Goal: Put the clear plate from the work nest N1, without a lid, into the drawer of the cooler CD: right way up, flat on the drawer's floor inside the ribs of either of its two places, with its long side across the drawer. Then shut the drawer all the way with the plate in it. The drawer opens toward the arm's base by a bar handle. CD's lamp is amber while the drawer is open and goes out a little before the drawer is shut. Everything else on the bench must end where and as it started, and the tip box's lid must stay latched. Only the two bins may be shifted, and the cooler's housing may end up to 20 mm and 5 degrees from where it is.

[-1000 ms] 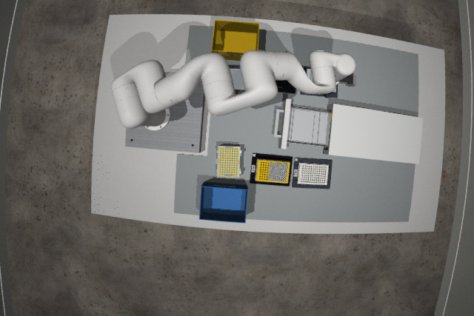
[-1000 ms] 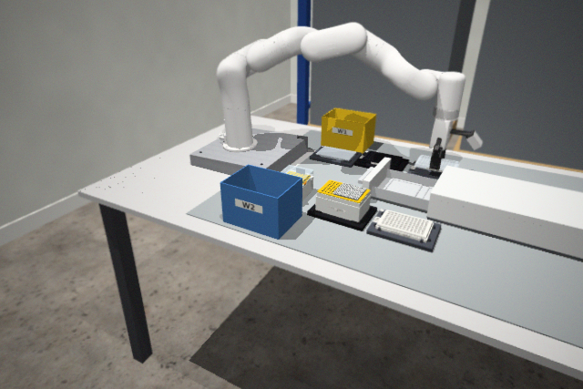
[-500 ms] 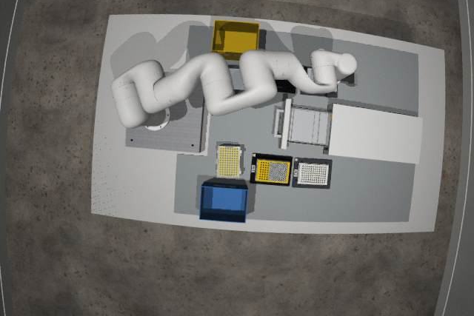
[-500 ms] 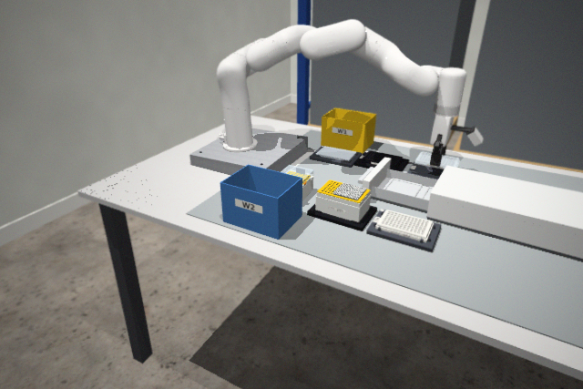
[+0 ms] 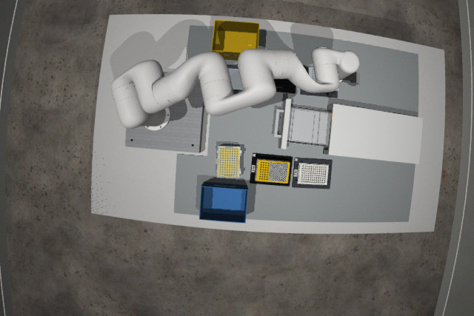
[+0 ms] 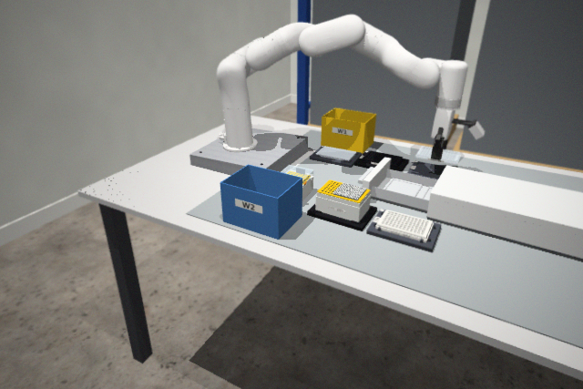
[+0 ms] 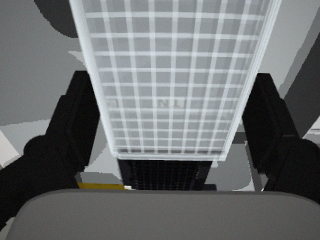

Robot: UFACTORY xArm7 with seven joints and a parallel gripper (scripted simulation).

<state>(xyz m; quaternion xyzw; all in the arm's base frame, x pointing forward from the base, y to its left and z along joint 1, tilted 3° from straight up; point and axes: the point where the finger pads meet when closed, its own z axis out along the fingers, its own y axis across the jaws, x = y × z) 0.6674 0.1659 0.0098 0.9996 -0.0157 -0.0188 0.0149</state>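
Right now the drawer is 20 cm to the right of my hand, 6 cm below it and 4 cm behind it. From my hand the other things lie so: clear plate: 1 cm below; black plate: 18 cm behind, 7 cm below, 1 cm to the left; dark nest N1: 8 cm below.
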